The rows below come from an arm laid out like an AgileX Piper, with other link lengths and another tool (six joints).
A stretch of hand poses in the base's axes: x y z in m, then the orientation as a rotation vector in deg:
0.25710 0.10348 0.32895 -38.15 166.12 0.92
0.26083 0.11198 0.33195 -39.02 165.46 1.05
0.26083 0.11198 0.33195 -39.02 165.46 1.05
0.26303 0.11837 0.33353 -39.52 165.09 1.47
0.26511 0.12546 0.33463 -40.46 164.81 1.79
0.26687 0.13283 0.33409 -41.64 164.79 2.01
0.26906 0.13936 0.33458 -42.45 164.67 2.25
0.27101 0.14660 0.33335 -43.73 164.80 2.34
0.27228 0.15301 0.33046 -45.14 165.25 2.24
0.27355 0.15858 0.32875 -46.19 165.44 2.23
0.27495 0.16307 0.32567 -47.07 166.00 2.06
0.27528 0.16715 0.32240 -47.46 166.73 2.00
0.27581 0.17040 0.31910 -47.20 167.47 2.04
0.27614 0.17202 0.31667 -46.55 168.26 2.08
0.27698 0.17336 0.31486 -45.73 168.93 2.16
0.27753 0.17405 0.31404 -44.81 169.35 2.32
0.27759 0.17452 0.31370 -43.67 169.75 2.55
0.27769 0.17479 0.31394 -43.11 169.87 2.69
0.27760 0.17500 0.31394 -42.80 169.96 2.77
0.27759 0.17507 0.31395 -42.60 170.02 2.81
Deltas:
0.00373 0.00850 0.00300 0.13 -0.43 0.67
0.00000 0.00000 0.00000 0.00 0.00 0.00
0.00220 0.00639 0.00158 0.30 -0.18 0.41
0.00208 0.00709 0.00110 0.16 -0.02 0.67
0.00176 0.00737 -0.00054 0.01 0.27 0.79
0.00219 0.00653 0.00049 0.09 0.11 0.56
0.00195 0.00724 -0.00123 -0.12 0.42 0.82
0.00127 0.00641 -0.00289 -0.34 0.73 0.83
0.00127 0.00557 -0.00171 -0.18 0.42 0.64
0.00140 0.00449 -0.00308 -0.35 0.70 0.46
0.00033 0.00408 -0.00327 -0.27 0.76 0.12
0.00053 0.00325 -0.00330 -0.14 0.63 -0.29
0.00033 0.00162 -0.00243 -0.11 0.58 -0.54
0.00084 0.00134 -0.00181 -0.04 0.44 -0.63
0.00055 0.00069 -0.00082 0.08 0.21 -0.64
0.00006 0.00047 -0.00034 0.15 0.16 -0.78
0.00010 0.00027 0.00024 0.11 0.01 -0.37
-0.00009 0.00021 0.00000 0.06 0.03 -0.21
-0.00001 0.00007 0.00001 0.03 0.02 -0.13

